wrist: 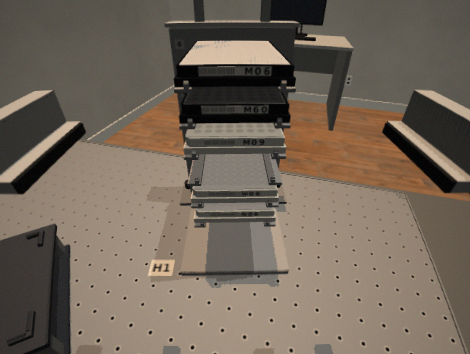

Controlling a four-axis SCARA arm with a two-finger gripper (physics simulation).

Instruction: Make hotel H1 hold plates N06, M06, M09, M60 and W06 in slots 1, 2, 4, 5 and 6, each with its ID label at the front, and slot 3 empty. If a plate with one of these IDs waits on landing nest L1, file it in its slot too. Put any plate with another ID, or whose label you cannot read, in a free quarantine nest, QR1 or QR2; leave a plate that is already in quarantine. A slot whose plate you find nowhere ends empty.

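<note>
Hotel H1 point(234, 273) stands ahead in the wrist view, its slots stacked vertically. From the top down, a black plate M06 point(235, 71) with a pale top is in slot 6, a black plate M60 point(235, 109) in slot 5 and a light plate M09 point(235, 142) in slot 4. Slot 3 shows bare side rails. Light plate W06 point(235, 193) is in slot 2. The lowest light plate point(235, 214), in slot 1, has a small, blurred label that looks like N06. These labels face the camera. My gripper point(234, 108) is open and empty, its fingers wide apart at both image sides. Nests L1, QR1 and QR2 cannot be identified here.
A dark block with raised corner brackets point(27, 290) stands at the lower left. The H1 tag point(161, 268) lies on the perforated table point(340, 280) left of the hotel's base. A desk point(325, 42) with a monitor point(300, 11) stands behind on the wooden floor point(320, 150).
</note>
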